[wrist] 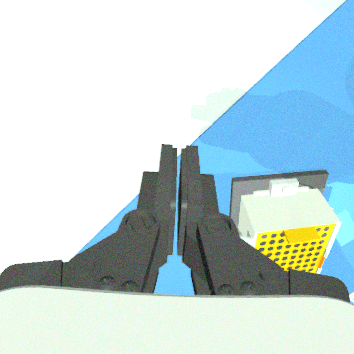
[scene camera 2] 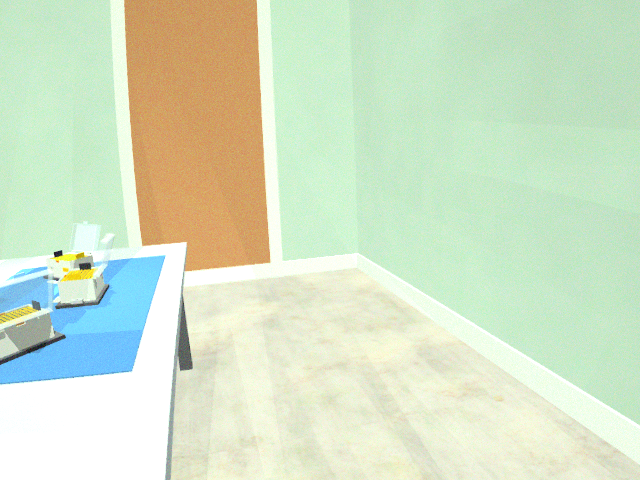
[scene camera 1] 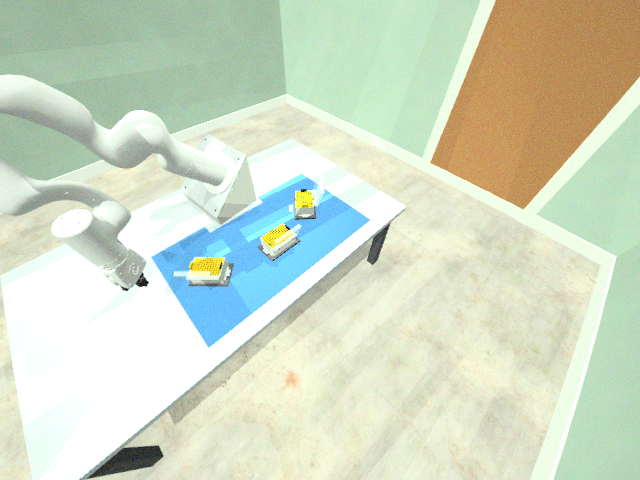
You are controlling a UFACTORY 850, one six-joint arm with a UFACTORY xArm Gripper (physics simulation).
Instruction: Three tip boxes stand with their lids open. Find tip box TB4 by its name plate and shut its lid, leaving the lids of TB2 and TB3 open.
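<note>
Tip box TB4 (scene camera 1: 206,273) (scene camera 2: 28,330) (wrist: 287,215), white with a yellow perforated top, is the box nearest my gripper. Its name plate cannot be read here. Its clear lid (scene camera 1: 181,274) stands open on the side towards my gripper; in the wrist view it is hidden behind the fingers. My gripper (scene camera 1: 143,282) (wrist: 177,170) is shut and empty, above the table beside the mat's near end, apart from the box. The middle tip box (scene camera 1: 279,241) (scene camera 2: 81,290) and the far tip box (scene camera 1: 305,206) have open lids; their plates are unreadable.
The boxes stand on a blue mat (scene camera 1: 222,320) (scene camera 2: 103,356) (wrist: 300,125) on the white table (scene camera 1: 129,351) (scene camera 2: 93,423) (wrist: 100,75). The arm's slanted white mount (scene camera 1: 240,191) stands beside the mat's back edge.
</note>
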